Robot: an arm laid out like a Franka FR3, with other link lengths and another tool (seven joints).
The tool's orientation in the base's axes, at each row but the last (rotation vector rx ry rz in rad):
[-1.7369 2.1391 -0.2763]
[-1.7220 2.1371 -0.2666]
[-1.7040 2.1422 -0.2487]
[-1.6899 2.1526 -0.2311]
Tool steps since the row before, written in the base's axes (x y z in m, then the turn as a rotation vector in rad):
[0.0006 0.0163 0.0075 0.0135 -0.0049 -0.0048]
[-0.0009 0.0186 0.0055 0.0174 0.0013 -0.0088]
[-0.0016 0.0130 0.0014 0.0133 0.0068 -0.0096]
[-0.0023 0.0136 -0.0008 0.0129 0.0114 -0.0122]
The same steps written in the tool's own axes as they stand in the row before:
[-0.0171 0.0002 -0.0053 0.0032 -0.0114 0.0094]
[-0.0188 0.0030 -0.0037 -0.0028 -0.0120 0.0152]
[-0.0125 0.0041 -0.0006 -0.0072 -0.0067 0.0148]
[-0.0124 0.0059 0.0013 -0.0110 -0.0042 0.0175]

